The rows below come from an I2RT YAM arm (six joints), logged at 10 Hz.
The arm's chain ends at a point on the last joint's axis. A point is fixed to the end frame.
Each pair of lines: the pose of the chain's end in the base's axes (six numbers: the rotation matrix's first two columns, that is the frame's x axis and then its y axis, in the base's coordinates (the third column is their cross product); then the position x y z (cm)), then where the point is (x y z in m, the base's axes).
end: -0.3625, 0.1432, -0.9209, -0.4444, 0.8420, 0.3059, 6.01, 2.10, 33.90
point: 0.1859 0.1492 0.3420
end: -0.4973, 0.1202, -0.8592, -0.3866, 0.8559, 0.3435, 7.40, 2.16, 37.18
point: 0.1997 0.1484 0.3517
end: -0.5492, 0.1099, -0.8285, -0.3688, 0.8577, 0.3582, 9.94, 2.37, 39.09
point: 0.2231 0.1507 0.3620
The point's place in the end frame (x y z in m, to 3 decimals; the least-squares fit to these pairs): -0.030 0.053 0.169
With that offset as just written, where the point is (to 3 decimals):
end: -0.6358, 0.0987, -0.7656, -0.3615, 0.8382, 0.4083, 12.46, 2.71, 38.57
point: 0.240 0.159 0.346
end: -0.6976, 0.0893, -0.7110, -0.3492, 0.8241, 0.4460, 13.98, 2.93, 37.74
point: 0.248 0.165 0.330
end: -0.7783, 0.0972, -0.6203, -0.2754, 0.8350, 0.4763, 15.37, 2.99, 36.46
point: 0.258 0.163 0.303
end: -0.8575, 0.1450, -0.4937, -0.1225, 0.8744, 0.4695, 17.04, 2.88, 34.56
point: 0.274 0.149 0.262
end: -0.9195, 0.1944, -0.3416, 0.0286, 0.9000, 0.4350, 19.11, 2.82, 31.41
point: 0.286 0.136 0.207
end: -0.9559, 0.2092, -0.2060, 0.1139, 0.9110, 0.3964, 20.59, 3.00, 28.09
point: 0.286 0.132 0.157
